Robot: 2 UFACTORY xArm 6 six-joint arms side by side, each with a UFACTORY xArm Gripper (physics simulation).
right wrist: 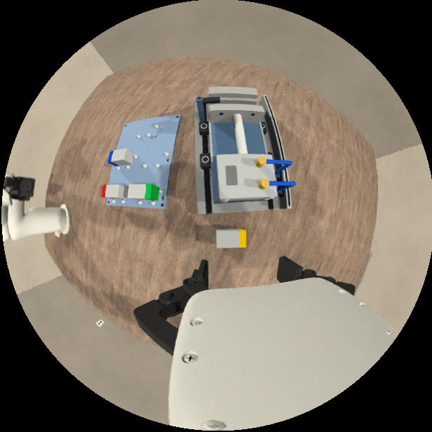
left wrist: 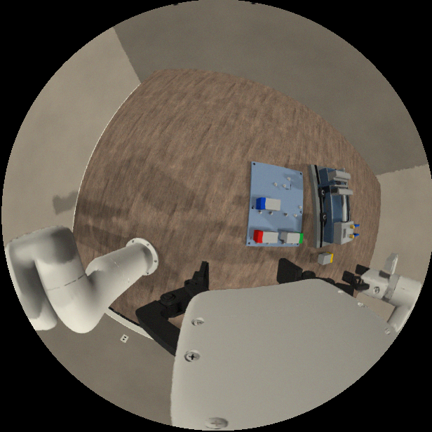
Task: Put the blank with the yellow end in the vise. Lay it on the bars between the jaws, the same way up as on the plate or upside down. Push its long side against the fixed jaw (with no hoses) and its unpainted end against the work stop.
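Observation:
The blank with the yellow end (left wrist: 325, 258) (right wrist: 231, 238) lies on the table in front of the vise (left wrist: 318, 237) (right wrist: 201, 197), its yellow end to the right in the right wrist view. The jaw without hoses (right wrist: 236, 110) is at the vise's far end; the jaw with blue hoses (right wrist: 240, 190) is nearest the blank. A blue post with a black rod (right wrist: 211, 100) stands beside the far jaw. My right gripper (right wrist: 244, 270) (left wrist: 349, 271) is open and empty, above the table on the near side of the blank. My left gripper (left wrist: 244, 271) (right wrist: 31, 190) is open and empty, well left of the blank.
A blue plate (left wrist: 265, 180) (right wrist: 170, 130) with pins lies left of the vise. It holds a blue-ended blank (left wrist: 270, 204) (right wrist: 121, 157), a red-ended blank (left wrist: 267, 237) (right wrist: 116, 191) and a green-ended blank (left wrist: 290, 237) (right wrist: 140, 191). The blue hoses (right wrist: 280, 183) stick out right of the near jaw.

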